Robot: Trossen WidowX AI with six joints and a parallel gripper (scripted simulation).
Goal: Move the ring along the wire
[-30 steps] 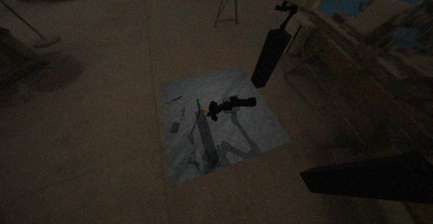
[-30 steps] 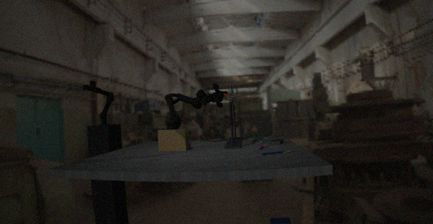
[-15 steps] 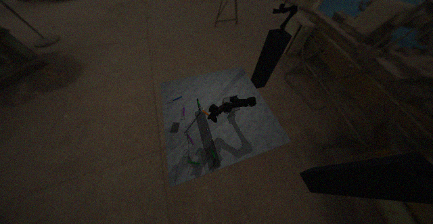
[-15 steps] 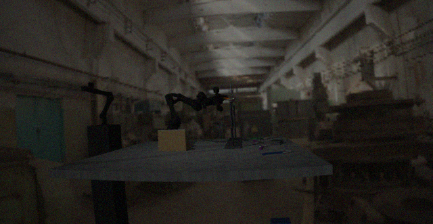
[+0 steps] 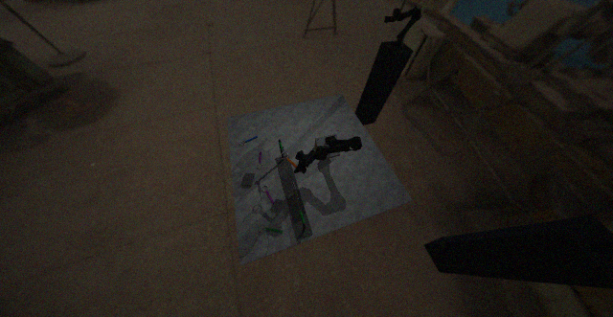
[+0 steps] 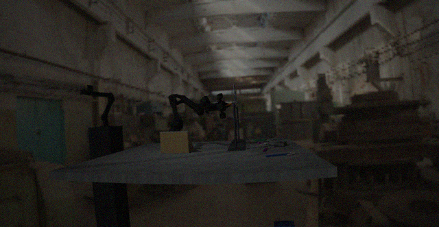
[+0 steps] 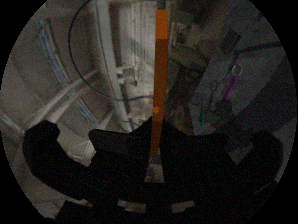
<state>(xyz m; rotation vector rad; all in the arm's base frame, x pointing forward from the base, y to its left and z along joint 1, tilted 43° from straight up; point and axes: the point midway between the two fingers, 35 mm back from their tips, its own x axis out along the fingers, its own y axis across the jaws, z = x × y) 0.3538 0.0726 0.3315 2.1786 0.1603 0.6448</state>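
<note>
The ring with orange handle is 9 cm to the right of my gripper tip, 1 cm ahead of it and 1 cm above it. From my gripper tip the other things lie so: grey block (34 cm ahead, 30 cm below, 18 cm to the right).
</note>
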